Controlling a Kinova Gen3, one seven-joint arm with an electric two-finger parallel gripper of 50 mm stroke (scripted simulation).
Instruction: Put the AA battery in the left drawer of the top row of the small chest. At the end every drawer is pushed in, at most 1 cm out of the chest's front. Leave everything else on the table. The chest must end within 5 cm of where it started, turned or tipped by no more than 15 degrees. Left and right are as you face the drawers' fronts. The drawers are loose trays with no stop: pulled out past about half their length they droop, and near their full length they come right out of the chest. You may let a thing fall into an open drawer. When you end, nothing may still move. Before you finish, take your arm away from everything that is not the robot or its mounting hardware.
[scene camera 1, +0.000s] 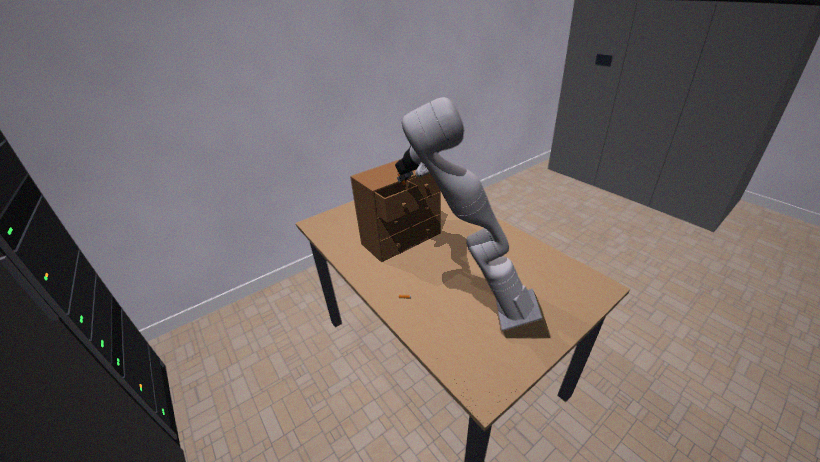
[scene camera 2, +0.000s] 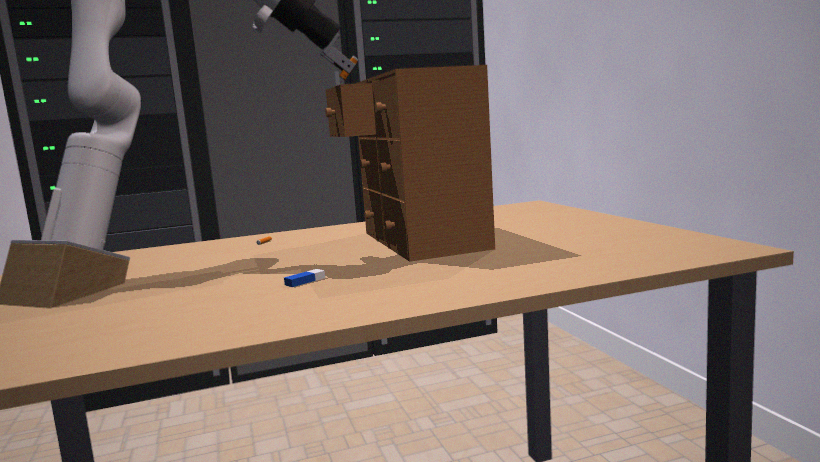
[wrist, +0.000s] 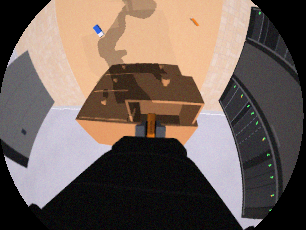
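My gripper is visible, in the wrist view as well. A brown chest is also seen.
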